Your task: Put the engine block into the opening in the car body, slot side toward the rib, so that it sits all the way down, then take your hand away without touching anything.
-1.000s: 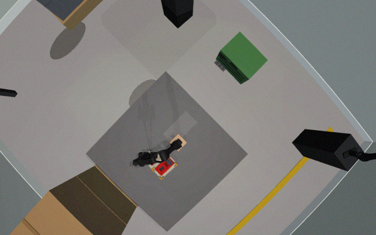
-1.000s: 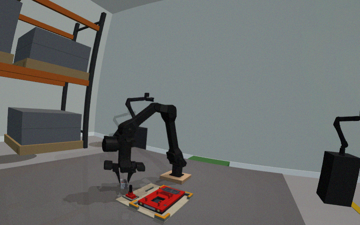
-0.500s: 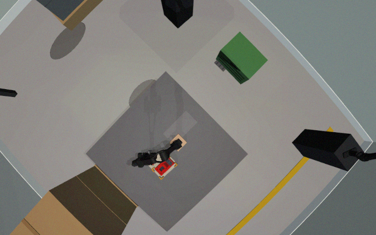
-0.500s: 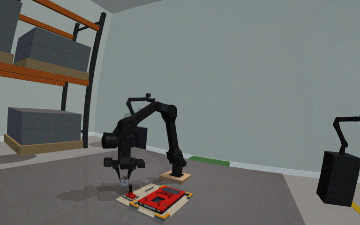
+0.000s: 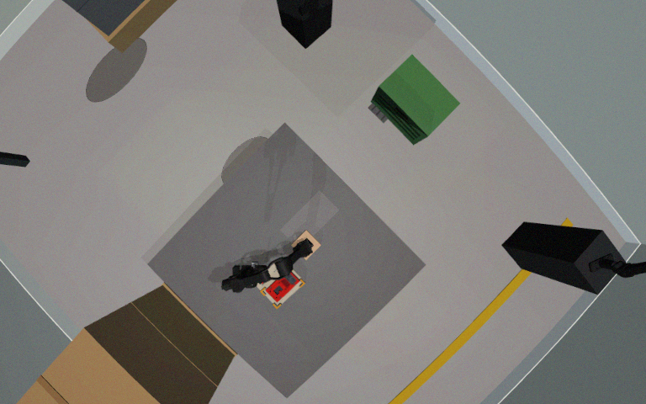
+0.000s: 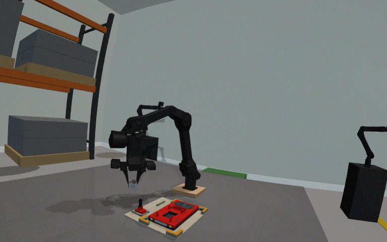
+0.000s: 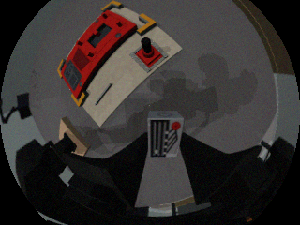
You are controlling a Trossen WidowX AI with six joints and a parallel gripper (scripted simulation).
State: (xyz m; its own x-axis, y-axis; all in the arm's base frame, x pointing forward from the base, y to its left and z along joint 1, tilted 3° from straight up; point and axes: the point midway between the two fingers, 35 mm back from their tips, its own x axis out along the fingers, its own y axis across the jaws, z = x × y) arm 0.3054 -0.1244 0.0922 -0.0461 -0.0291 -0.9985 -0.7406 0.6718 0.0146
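My gripper tip is now 100 mm to the right of the black post, 60 mm short of it and 50 mm above it. From my gripper tip the other things lie so: engine block (10 mm below).
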